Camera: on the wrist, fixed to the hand. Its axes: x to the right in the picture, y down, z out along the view.
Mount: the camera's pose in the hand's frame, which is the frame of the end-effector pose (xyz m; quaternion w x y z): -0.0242 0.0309 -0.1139 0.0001 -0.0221 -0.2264 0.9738
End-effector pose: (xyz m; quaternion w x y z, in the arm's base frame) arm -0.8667 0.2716 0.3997 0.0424 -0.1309 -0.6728 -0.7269
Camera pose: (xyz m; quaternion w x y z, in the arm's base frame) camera -0.8512 0.1533 0.4167 0.5526 -0.8207 0.1339 0.0560
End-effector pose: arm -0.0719 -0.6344 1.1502 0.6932 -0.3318 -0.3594 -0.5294
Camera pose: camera -0.0295 -0.7114 1.0678 0.4269 -0.4852 0.1778 0.7421
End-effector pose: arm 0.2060 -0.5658 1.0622 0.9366 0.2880 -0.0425 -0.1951
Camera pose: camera 0.2161 -0.4734 0.9856 0.1868 -0.1062 -0.4882 0.8459
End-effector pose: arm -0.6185 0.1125 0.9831 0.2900 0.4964 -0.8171 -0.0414
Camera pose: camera -0.5760 0.1734 1.0780 0.1337 0.8115 0.5482 -0.1520
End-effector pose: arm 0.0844 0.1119 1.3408 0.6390 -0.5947 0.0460 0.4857
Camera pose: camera 0.1100 0.0010 1.3012 0.4756 -0.1406 -0.4237 -0.7579
